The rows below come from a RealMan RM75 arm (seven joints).
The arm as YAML. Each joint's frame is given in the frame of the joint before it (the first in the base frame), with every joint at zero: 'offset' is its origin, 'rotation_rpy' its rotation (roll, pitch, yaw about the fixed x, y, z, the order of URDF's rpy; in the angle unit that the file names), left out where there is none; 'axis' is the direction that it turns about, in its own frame. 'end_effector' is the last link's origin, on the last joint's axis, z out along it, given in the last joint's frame.
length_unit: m
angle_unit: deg
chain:
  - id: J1
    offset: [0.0, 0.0, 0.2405]
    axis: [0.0, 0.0, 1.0]
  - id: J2
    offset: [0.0, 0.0, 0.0]
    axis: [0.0, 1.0, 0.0]
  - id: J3
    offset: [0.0, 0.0, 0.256]
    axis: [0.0, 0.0, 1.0]
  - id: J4
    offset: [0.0, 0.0, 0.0]
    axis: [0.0, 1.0, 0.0]
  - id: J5
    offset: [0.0, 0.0, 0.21]
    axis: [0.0, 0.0, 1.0]
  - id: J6
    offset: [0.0, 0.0, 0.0]
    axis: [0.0, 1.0, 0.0]
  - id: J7
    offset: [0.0, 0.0, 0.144]
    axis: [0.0, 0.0, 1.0]
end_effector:
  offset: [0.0, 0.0, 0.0]
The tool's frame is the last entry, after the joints.
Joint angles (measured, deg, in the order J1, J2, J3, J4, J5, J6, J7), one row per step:
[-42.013 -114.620 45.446 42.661 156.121 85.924 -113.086]
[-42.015 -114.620 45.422 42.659 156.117 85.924 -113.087]
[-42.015 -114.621 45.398 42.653 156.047 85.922 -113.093]
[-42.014 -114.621 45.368 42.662 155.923 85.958 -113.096]
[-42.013 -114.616 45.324 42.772 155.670 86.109 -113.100]
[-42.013 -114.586 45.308 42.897 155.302 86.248 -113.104]
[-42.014 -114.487 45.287 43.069 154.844 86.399 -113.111]
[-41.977 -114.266 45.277 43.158 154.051 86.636 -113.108]
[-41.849 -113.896 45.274 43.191 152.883 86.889 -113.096]
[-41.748 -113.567 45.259 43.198 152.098 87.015 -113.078]
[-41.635 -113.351 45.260 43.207 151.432 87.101 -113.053]
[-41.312 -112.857 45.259 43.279 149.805 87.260 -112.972]
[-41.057 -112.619 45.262 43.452 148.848 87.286 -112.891]
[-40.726 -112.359 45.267 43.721 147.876 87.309 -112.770]
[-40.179 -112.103 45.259 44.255 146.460 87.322 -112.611]
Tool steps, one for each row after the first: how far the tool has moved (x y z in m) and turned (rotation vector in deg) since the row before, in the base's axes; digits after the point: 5 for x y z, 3 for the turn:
[0.00001 0.00002 0.00002 0.016 -0.019 0.010]
[0.00014 0.00006 -0.00005 0.038 -0.083 0.010]
[0.00030 0.00005 -0.00004 0.035 -0.144 0.005]
[0.00084 0.00018 0.00019 0.056 -0.277 -0.038]
[0.00106 0.00040 0.00034 0.111 -0.340 -0.080]
[0.00117 0.00074 0.00098 0.211 -0.366 -0.117]
[0.00128 0.00072 0.00142 0.252 -0.638 -0.066]
[0.00107 0.00078 0.00221 0.409 -0.897 -0.007]
[0.00035 0.00071 0.00214 0.364 -0.538 -0.001]
[0.00029 0.00036 0.00133 0.276 -0.485 0.001]
[0.00058 0.00081 0.00324 0.733 -1.170 -0.025]
[0.00026 0.00050 0.00197 0.537 -0.648 -0.090]
[-0.00007 0.00041 0.00247 0.613 -0.600 -0.126]
[0.00006 0.00036 0.00317 0.941 -0.910 -0.207]

